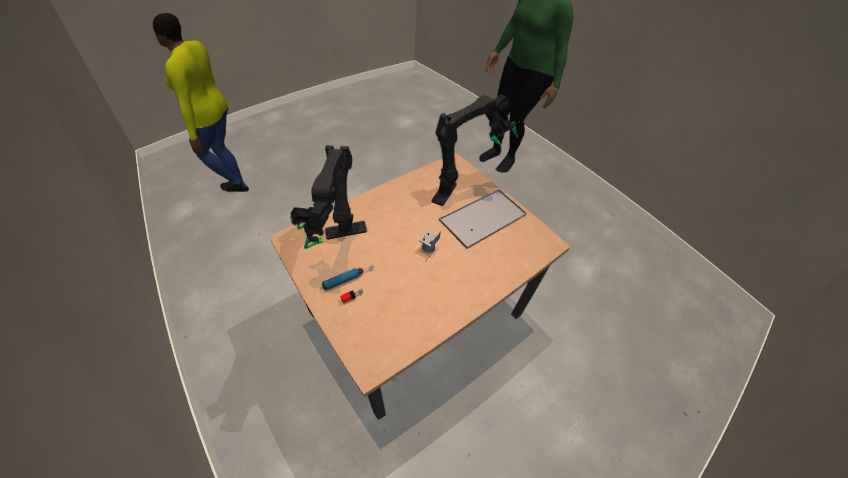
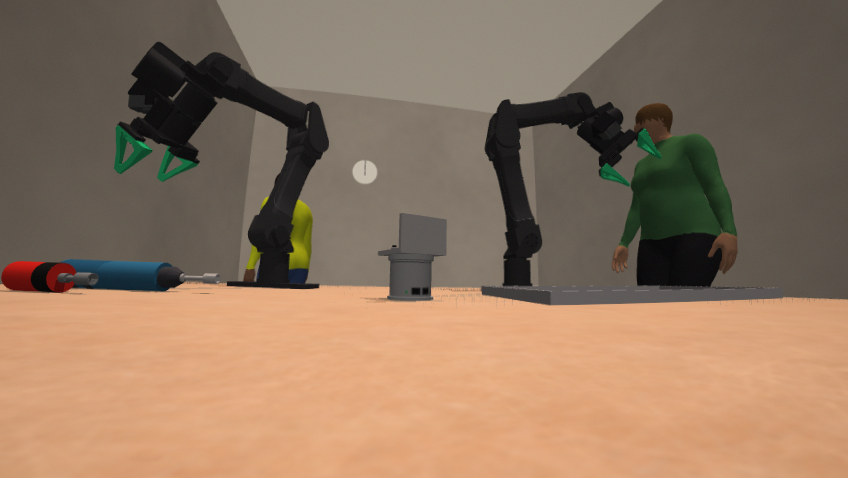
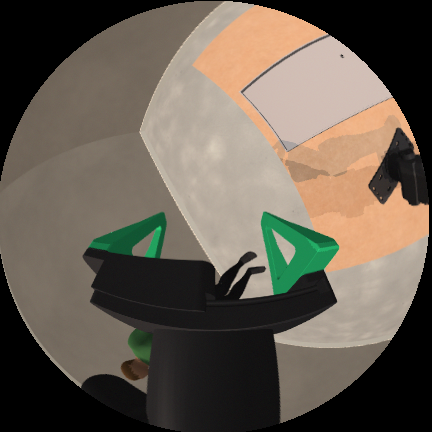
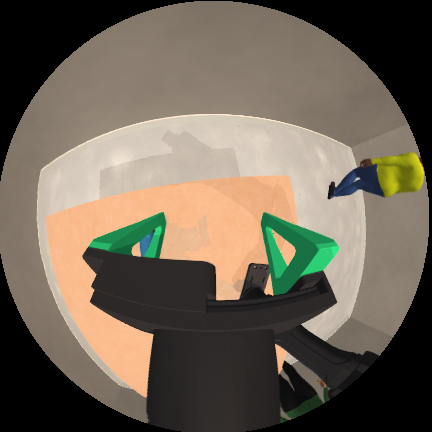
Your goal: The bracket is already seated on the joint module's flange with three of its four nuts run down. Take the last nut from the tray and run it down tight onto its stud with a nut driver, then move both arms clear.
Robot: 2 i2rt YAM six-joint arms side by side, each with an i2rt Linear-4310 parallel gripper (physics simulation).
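The nut is a small dark dot on the pale tray. The grey joint module stands upright mid-table with the bracket on top; its studs and nuts are too small to tell apart. A blue driver and a shorter red driver lie at the table's left, sockets pointing right. My left gripper is open and empty, high beyond the tray's far side. My right gripper is open and empty, above the table's left end.
The arm bases stand along the table's far edge. A person in green stands behind the table near my left arm. A person in yellow stands on the floor at the far left.
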